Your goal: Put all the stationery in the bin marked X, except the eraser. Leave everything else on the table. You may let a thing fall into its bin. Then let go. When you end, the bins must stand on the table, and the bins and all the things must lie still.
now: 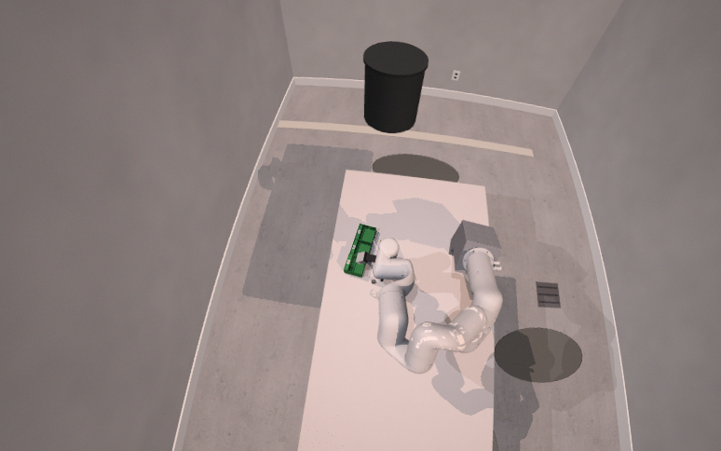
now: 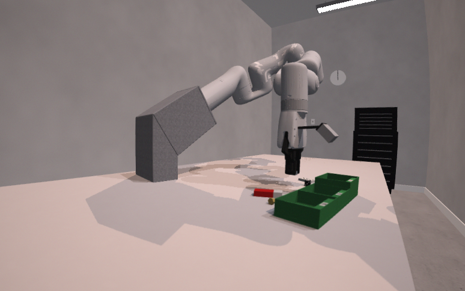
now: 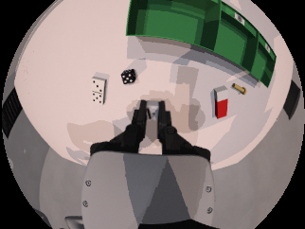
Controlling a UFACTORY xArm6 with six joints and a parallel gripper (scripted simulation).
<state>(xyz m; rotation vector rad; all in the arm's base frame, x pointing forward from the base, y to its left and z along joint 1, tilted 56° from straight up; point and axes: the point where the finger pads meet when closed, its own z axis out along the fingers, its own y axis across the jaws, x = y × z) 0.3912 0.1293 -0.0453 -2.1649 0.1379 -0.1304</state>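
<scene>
The black die is 50 mm below my hand, 40 mm ahead of it and 30 mm to the left of it. The rest, counted from my hand: red block (120 mm to the right, 50 mm below); then white domino (90 mm to the left, 50 mm below, 10 mm ahead); then grey object (10 mm below).
</scene>
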